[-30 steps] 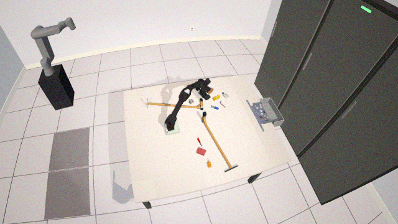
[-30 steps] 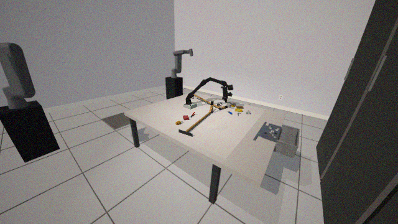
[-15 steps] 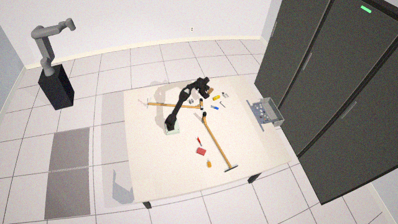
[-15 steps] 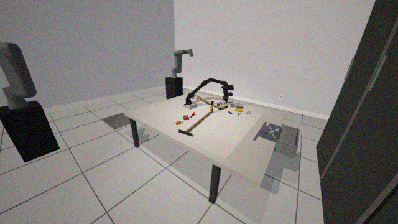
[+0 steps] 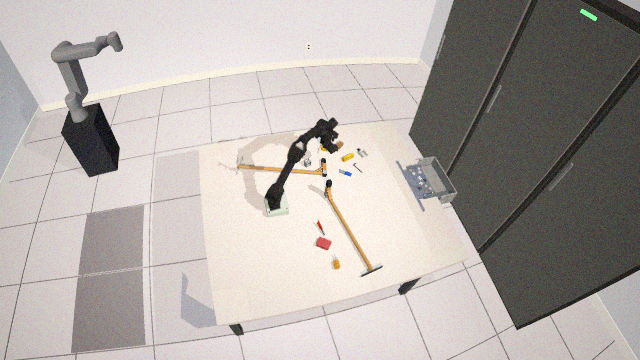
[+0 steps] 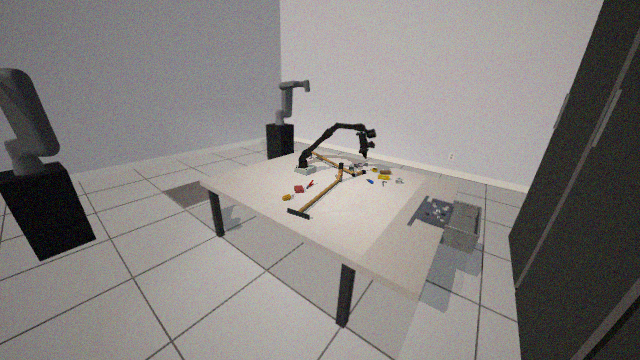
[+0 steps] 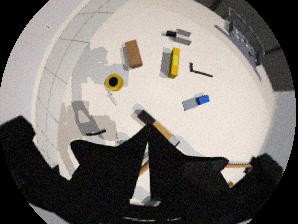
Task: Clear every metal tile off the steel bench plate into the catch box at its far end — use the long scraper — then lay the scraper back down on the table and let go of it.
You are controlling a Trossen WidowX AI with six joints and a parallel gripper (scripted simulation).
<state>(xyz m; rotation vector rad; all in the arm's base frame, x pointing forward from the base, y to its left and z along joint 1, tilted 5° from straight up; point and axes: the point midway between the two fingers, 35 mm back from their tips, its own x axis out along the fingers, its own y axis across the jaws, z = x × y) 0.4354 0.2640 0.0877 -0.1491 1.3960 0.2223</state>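
The long scraper lies 7 cm behind my gripper tip, 54 cm to the right of it and 7 cm below it. Round my gripper tip: yellow roll (5 cm ahead, 13 cm to the left, 13 cm below); then brown block (15 cm ahead, 11 cm to the left, 12 cm below); then blue piece (10 cm ahead, 12 cm to the right, 13 cm below).
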